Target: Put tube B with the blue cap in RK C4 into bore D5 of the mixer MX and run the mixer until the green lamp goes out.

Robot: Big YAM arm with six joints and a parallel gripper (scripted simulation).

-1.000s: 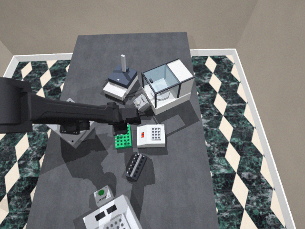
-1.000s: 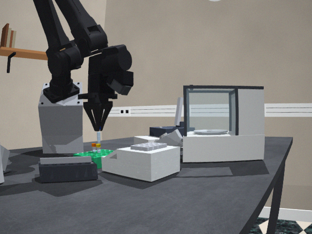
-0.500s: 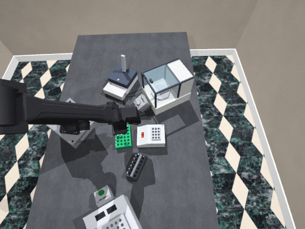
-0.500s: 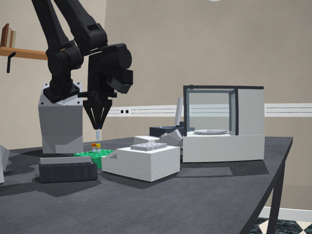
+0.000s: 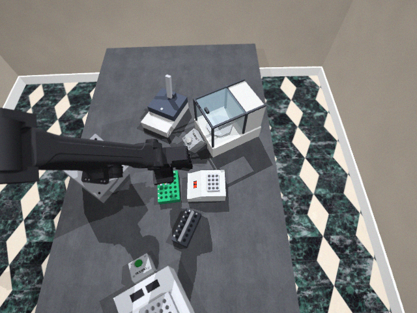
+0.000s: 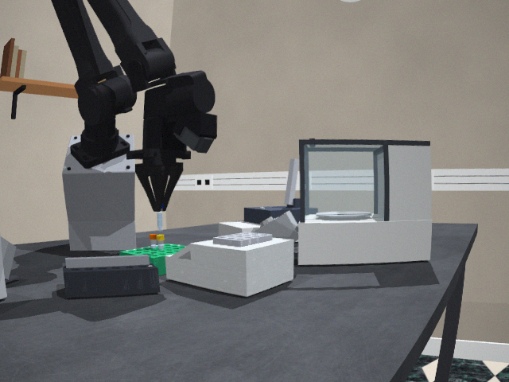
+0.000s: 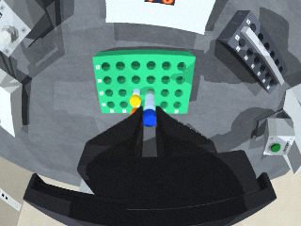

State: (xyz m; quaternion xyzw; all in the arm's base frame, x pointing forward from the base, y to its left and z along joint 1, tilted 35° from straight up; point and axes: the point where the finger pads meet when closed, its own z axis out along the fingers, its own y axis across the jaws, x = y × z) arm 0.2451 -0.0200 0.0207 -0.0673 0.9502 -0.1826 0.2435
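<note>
My gripper is now 20 mm above the tube B. From my hand the other things lie so: orange-capped tube 80 mm below, 40 mm behind, 20 mm to the left; then green rack RK 90 mm below, 10 mm to the left, 10 mm behind; then yellow-capped tube 80 mm below, 20 mm to the left, 20 mm behind.
</note>
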